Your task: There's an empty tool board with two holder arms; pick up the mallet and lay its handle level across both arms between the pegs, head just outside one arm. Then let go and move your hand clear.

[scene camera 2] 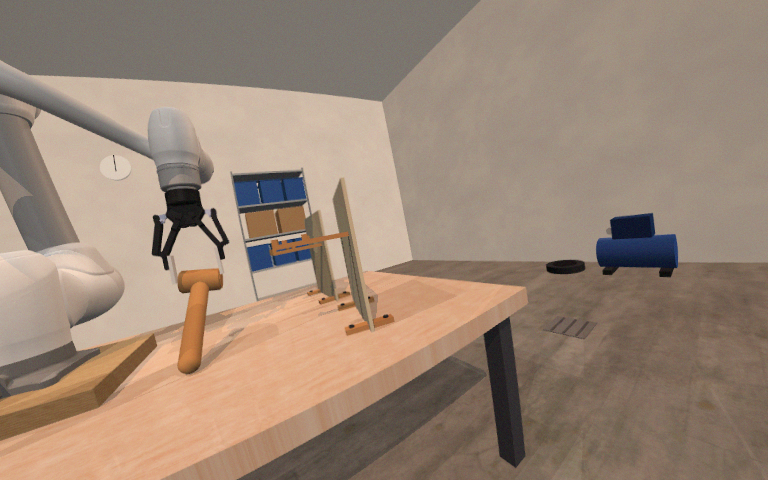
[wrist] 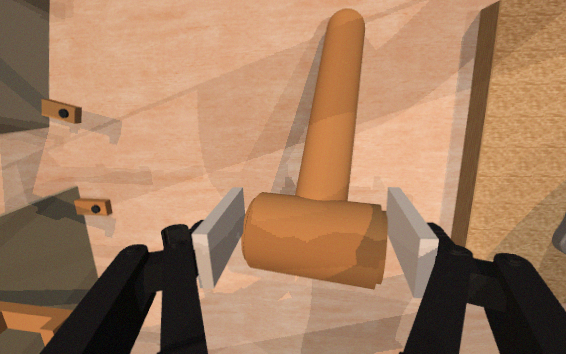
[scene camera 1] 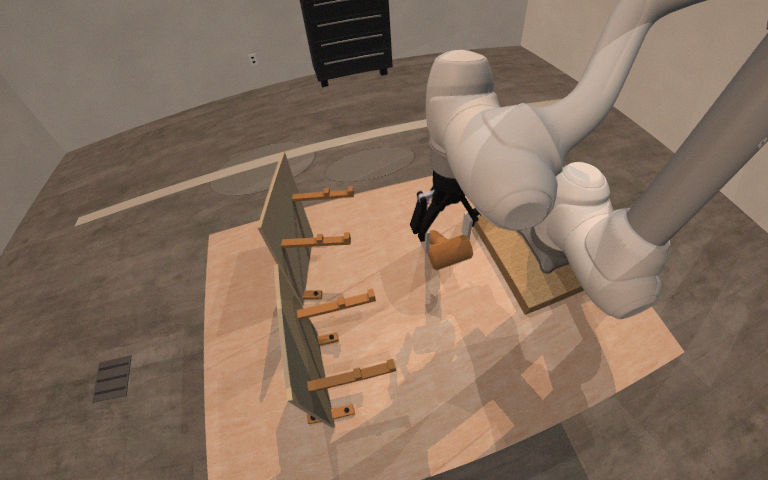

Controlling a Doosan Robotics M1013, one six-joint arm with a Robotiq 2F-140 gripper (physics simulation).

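Seen in the pictures: gripper, fingertip midpoint: (scene camera 2: 199, 278) (wrist: 313, 207) (scene camera 1: 445, 241); arm's base, link origin: (scene camera 2: 29, 379) (scene camera 1: 553, 242).
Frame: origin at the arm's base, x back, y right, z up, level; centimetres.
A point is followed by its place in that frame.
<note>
The orange-brown mallet (scene camera 1: 451, 253) {y -4.2, x -36.6, z 14.8 cm} (scene camera 2: 194, 316) {y 8.4, x -35.1, z 5.6 cm} (wrist: 332, 115) {y 6.1, x -35.0, z 7.8 cm} is held above the table by its head. The gripper (scene camera 1: 447, 233) {y 0.3, x -36.3, z 13.3 cm} (scene camera 2: 197, 270) {y 0.3, x -36.3, z 13.3 cm} (wrist: 316, 240) {y 0.3, x -36.3, z 13.3 cm} is shut on the head, one pad at each end face. The handle slopes down from the head, its free end lowest, toward scene camera 2. Two upright boards stand apart from the mallet: a far board (scene camera 1: 278, 212) {y 12.5, x -72.3, z 22.8 cm} with two holder arms (scene camera 1: 316, 241) {y 5.8, x -65.2, z 17.6 cm} and a near board (scene camera 1: 300, 356) {y -20.4, x -71.6, z 18.1 cm} with two holder arms (scene camera 1: 351, 375) {y -25.4, x -63.3, z 16.0 cm}, as seen in scene camera 1. Each arm has raised pegs. No tool shows on either board.
The boards stand on small feet (scene camera 1: 342, 411) {y -27.6, x -68.9, z -3.2 cm} (scene camera 2: 369, 324) (wrist: 93, 207) {y -8.1, x -68.2, z -2.8 cm} on the wooden table (scene camera 1: 237, 430) {y -27.2, x -95.4, z -4.4 cm} (scene camera 2: 271, 396) {y 35.2, x -48.1, z -4.4 cm}. The robot's base sits on a thick wooden slab (scene camera 1: 523, 294) {y -12.5, x -17.5, z -0.3 cm} (scene camera 2: 107, 379) {y 11.8, x -19.0, z -1.4 cm} (wrist: 520, 125) {y 4.9, x -15.2, z -0.5 cm} beside the mallet. A shelf rack and a blue compressor (scene camera 2: 637, 250) are in the background.
</note>
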